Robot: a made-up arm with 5 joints. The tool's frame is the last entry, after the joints. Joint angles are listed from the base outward.
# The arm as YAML. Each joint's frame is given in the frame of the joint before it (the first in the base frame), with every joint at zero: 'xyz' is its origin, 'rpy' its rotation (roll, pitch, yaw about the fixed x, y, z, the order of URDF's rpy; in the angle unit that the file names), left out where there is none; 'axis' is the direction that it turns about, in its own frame. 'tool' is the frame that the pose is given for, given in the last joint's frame.
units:
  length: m
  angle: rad
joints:
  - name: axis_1
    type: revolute
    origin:
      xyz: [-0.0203, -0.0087, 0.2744]
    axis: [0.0, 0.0, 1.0]
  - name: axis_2
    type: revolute
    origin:
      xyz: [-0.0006, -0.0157, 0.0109]
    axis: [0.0, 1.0, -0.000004]
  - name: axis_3
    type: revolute
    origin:
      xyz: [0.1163, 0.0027, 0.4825]
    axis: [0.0, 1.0, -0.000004]
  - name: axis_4
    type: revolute
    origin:
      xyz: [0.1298, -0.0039, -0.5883]
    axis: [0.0, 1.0, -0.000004]
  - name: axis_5
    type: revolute
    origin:
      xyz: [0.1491, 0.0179, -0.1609]
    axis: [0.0, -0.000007, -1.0]
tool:
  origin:
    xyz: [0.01, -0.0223, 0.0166]
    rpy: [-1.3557, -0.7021, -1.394]
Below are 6 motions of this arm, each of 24 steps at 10 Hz.
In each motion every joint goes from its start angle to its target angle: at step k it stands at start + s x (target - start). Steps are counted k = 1, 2, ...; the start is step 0. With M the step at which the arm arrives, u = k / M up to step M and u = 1 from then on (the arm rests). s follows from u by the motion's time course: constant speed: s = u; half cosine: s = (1 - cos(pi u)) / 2; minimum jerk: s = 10 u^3 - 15 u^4 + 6 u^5.
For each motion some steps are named. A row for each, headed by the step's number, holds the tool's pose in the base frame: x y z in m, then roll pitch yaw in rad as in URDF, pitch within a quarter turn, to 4 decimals.
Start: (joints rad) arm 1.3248 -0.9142 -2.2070 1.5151 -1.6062
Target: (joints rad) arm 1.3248 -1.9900 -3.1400 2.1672 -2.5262
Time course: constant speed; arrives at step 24
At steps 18, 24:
18: -0.3251 -1.1272 0.4526 2.2095 0.3329 -2.5034
24: -0.3123 -1.0690 0.0072 1.9845 0.6161 -2.8270

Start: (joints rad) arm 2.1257 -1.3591 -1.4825 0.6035 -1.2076
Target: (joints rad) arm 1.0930 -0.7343 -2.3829 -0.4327 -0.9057
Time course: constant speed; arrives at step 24
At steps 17, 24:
17: -0.1154 -0.5577 1.4097 1.7993 0.7257 -1.3384
24: -0.2776 -0.5161 1.3765 2.1601 1.0361 -1.2691

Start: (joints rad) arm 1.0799 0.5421 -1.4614 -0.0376 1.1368
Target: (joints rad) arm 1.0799 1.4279 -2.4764 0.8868 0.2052
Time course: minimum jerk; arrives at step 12
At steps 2, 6, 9, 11, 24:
2: 0.5151 0.9549 0.3971 -0.8513 0.1024 -1.5829
6: 0.5773 1.0612 0.1910 -0.8324 -0.3632 -1.2593
9: 0.5896 1.0829 -0.0076 -1.0503 -0.6482 -0.8076
11: 0.5864 1.0778 -0.0571 -1.1411 -0.6852 -0.6616
24: 0.5862 1.0774 -0.0597 -1.1461 -0.6866 -0.6537

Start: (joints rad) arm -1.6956 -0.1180 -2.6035 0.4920 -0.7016
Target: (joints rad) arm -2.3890 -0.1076 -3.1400 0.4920 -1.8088
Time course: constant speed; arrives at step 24
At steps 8, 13, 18, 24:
8: -0.0368 -0.0504 1.6036 1.5708 -0.0080 1.4599
13: 0.0050 0.0277 1.5967 1.7314 0.0769 1.1413
18: 0.0664 0.0897 1.5795 1.8552 0.1882 0.8188
24: 0.1584 0.1367 1.5459 1.9476 0.3419 0.4199

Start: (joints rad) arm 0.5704 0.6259 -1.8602 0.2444 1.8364
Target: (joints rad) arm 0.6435 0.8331 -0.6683 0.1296 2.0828
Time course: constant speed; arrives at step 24
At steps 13, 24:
13: 0.7634 0.5396 -0.0012 -1.4256 -0.4138 -2.7165
24: 0.4128 0.3201 -0.2522 -1.1850 -0.9742 -2.9615

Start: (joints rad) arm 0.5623 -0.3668 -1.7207 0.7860 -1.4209
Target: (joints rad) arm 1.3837 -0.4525 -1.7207 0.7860 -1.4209
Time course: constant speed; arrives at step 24
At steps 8, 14, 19, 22, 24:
8: 0.3347 0.3955 1.3247 1.8445 -1.1088 -2.3516
14: 0.2335 0.4400 1.3360 1.8424 -1.0874 -2.1444
19: 0.1467 0.4591 1.3451 1.8408 -1.0696 -1.9718
22: 0.0950 0.4627 1.3503 1.8398 -1.0589 -1.8683
24: 0.0611 0.4620 1.3538 1.8392 -1.0518 -1.7993

